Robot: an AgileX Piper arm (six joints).
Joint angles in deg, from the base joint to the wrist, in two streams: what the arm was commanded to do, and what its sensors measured. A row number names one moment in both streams.
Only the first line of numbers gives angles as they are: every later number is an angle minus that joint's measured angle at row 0.
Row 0, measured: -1.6 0.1 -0.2 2.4 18.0 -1.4
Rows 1 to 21, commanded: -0.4 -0.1 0.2 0.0 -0.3 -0.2; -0.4 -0.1 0.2 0.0 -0.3 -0.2; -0.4 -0.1 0.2 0.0 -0.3 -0.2; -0.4 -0.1 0.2 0.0 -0.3 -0.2; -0.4 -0.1 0.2 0.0 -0.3 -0.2; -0.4 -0.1 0.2 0.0 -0.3 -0.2; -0.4 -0.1 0.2 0.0 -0.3 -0.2; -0.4 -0.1 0.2 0.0 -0.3 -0.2; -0.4 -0.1 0.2 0.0 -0.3 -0.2; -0.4 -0.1 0.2 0.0 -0.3 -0.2; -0.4 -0.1 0.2 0.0 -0.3 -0.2; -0.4 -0.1 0.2 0.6 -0.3 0.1; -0.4 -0.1 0.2 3.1 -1.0 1.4; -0.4 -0.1 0.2 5.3 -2.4 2.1; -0.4 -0.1 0.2 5.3 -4.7 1.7; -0.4 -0.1 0.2 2.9 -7.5 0.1; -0.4 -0.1 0.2 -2.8 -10.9 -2.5; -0.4 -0.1 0.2 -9.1 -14.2 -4.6; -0.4 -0.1 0.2 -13.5 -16.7 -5.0; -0.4 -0.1 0.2 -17.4 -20.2 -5.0; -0.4 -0.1 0.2 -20.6 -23.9 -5.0
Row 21, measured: 0.0 0.0 0.0 -5.9 -11.1 -2.5
